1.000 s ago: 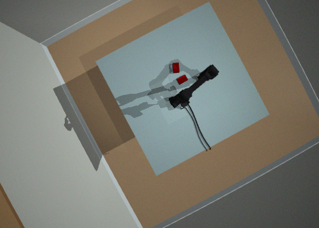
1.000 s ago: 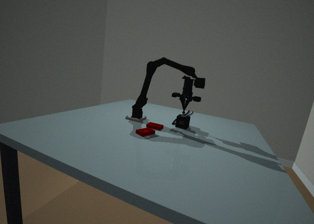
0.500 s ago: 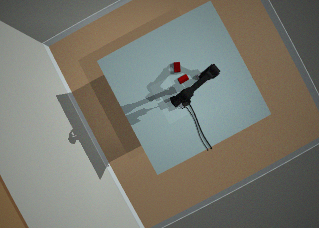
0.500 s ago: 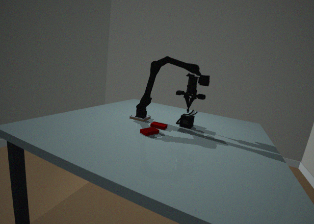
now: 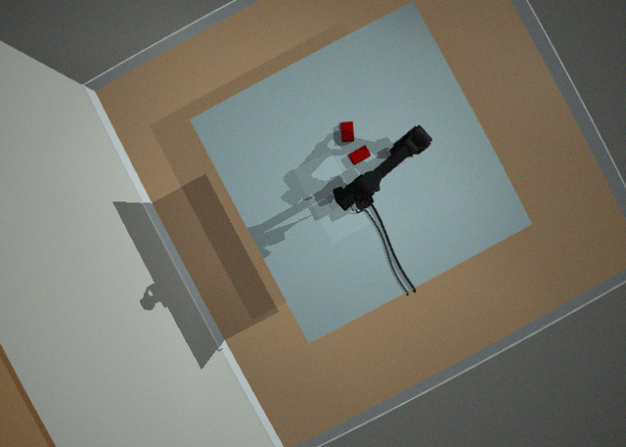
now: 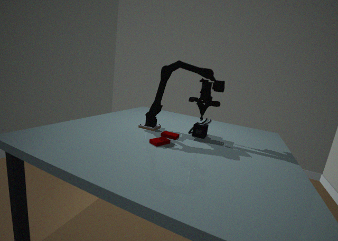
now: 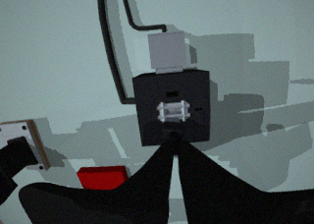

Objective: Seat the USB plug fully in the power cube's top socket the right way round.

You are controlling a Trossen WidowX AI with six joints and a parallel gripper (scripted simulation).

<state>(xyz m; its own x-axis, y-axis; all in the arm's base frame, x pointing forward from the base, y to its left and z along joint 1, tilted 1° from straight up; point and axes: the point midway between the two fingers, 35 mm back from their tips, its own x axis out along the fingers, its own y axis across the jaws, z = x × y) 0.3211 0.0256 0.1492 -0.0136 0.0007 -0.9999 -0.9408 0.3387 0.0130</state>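
My gripper tip is 2 cm above the silver USB plug.
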